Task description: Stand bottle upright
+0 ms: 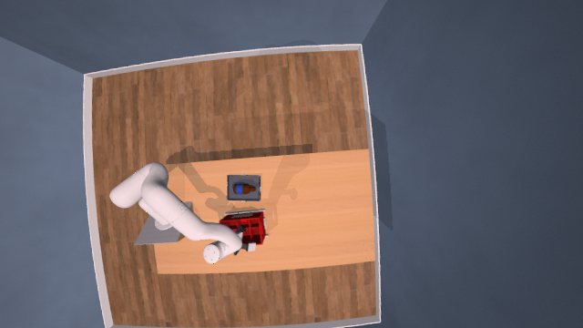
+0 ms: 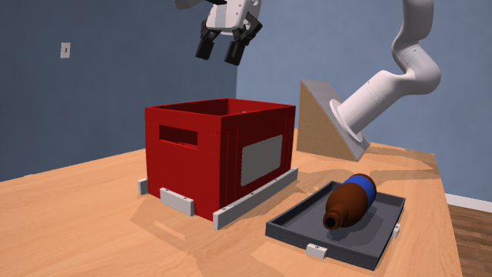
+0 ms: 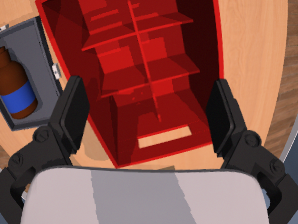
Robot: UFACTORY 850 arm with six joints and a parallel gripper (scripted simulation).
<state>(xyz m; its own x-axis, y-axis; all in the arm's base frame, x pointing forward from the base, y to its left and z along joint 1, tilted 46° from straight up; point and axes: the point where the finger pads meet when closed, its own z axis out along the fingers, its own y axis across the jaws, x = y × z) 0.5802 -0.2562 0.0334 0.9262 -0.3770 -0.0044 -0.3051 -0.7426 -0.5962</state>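
My hand is 27 cm to the right of the brown bottle and 23 cm above it. Also, from my hand: dark grey tray (28 cm to the left, 26 cm below, 2 cm behind); then red crate (19 cm below, 4 cm behind).
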